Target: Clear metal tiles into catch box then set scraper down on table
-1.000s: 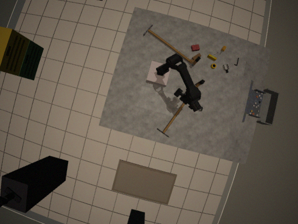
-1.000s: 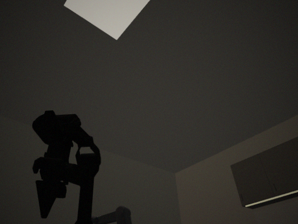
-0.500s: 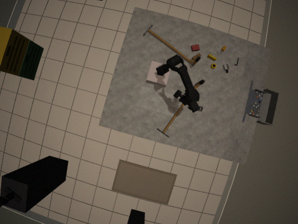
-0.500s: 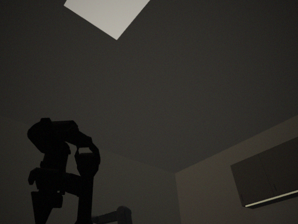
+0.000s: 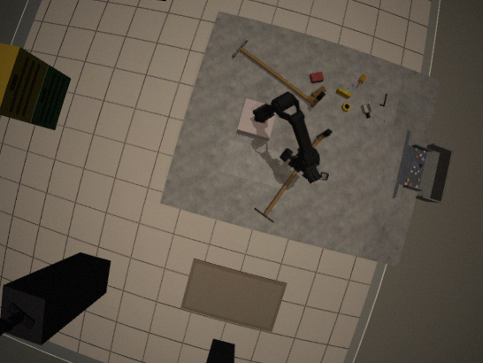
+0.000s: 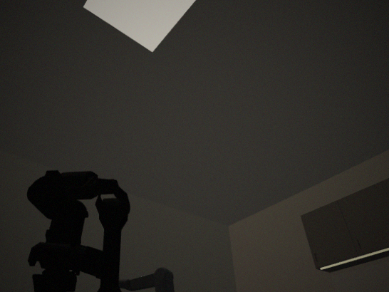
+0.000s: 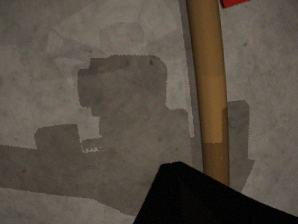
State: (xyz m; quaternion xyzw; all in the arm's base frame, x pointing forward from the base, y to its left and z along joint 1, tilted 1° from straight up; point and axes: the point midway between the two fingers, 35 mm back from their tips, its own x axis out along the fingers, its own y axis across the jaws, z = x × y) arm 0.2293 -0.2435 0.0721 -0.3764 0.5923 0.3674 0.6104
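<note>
My gripper tip is 40 mm to the left of the long scraper, 40 mm above it and 30 mm short of it. Round my gripper tip: yellow ring (440 mm to the left, 290 mm ahead, 90 mm below); brown block (490 mm to the left, 90 mm ahead, 80 mm below); small box (220 mm ahead, 90 mm below, 10 mm to the right).
</note>
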